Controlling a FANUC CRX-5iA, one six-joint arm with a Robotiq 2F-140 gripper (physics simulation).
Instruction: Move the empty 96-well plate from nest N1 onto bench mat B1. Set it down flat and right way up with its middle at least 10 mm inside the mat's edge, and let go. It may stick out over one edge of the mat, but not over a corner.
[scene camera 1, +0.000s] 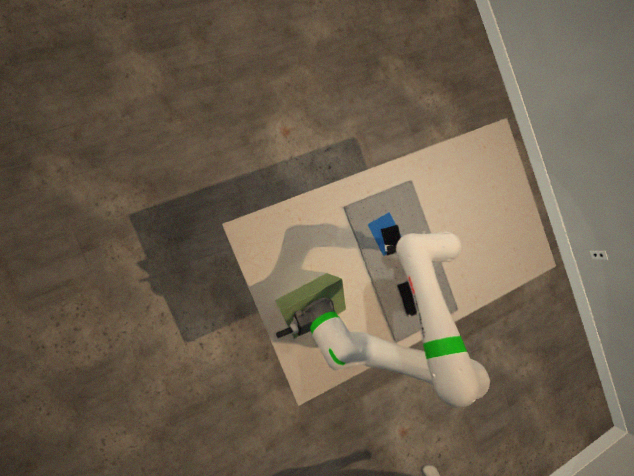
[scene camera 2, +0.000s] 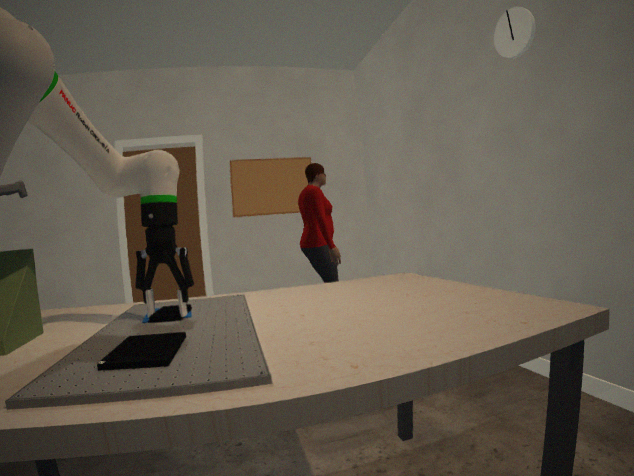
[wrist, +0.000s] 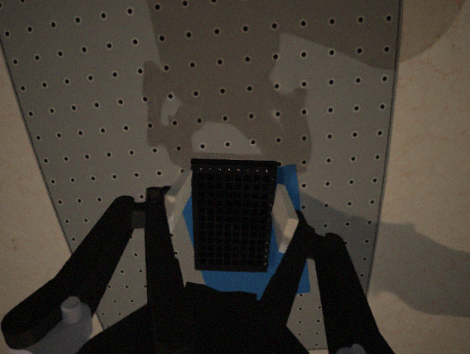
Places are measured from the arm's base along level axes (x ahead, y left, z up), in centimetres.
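Pixels of known places: gripper, fingertip midpoint: (scene camera 2: 167, 316) (wrist: 233, 189); arm's base, link origin: (scene camera 1: 316, 309).
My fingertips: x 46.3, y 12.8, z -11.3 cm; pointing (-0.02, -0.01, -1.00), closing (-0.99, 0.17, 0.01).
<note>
For each thing: its middle in the pictures, then the offset to it from my fingertips. Level surfaces: height alone.
- black 96-well plate, body centre: (wrist: 232, 219) (scene camera 2: 171, 312) (scene camera 1: 392, 240) dx +0.1, dy +3.4, dz +0.2 cm
- blue bench mat B1, surface height: dz -0.5 cm
- black nest N1, body centre: (scene camera 2: 146, 348) (scene camera 1: 413, 296) dx +3.0, dy -26.2, dz +0.0 cm
- grey perforated board, surface height: dz -0.7 cm
- wooden table, surface height: dz -2.0 cm
My gripper (scene camera 1: 390, 241) (scene camera 2: 166, 309) (wrist: 233, 189) points down and is shut on the long sides of the black 96-well plate (scene camera 1: 390, 233) (scene camera 2: 168, 314) (wrist: 230, 245). The plate looks level, with its wells facing the camera in the wrist view. It is over the blue bench mat B1 (scene camera 1: 380, 222) (scene camera 2: 188, 314) (wrist: 235, 283); blue shows along both sides and at the plate's lower end in the wrist view. The plate's upper end there is near the mat's edge. Whether its underside touches the mat is hidden. The black nest N1 (scene camera 1: 407, 298) (scene camera 2: 143, 350) stands apart from the mat.
Mat and nest are on a grey perforated board (scene camera 1: 402, 197) (scene camera 2: 220, 358) (wrist: 340, 120) on the wooden table (scene camera 1: 481, 169) (scene camera 2: 409, 317) (wrist: 432, 165). A green block (scene camera 1: 307, 297) (scene camera 2: 17, 302) bears the arm's base. A person in red (scene camera 2: 316, 220) stands behind the table.
</note>
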